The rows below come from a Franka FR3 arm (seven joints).
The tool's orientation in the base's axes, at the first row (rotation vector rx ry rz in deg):
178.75, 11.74, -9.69
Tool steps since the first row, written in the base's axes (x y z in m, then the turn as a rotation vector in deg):
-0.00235, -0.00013, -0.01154, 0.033, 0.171, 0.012
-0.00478, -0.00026, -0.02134, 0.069, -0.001, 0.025
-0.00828, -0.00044, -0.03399, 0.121, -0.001, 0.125
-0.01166, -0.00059, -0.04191, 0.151, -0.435, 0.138
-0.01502, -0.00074, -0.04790, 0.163, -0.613, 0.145
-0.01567, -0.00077, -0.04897, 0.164, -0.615, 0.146
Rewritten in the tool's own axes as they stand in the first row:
-0.00108, -0.00022, 0.01173, 0.053, -0.165, -0.018
-0.00243, -0.00044, 0.02173, 0.065, 0.010, -0.032
-0.00454, -0.00076, 0.03468, 0.106, 0.017, -0.137
-0.00703, -0.00109, 0.04292, 0.077, 0.451, -0.146
-0.00971, -0.00140, 0.04924, 0.065, 0.630, -0.151
-0.01024, -0.00146, 0.05037, 0.066, 0.632, -0.152

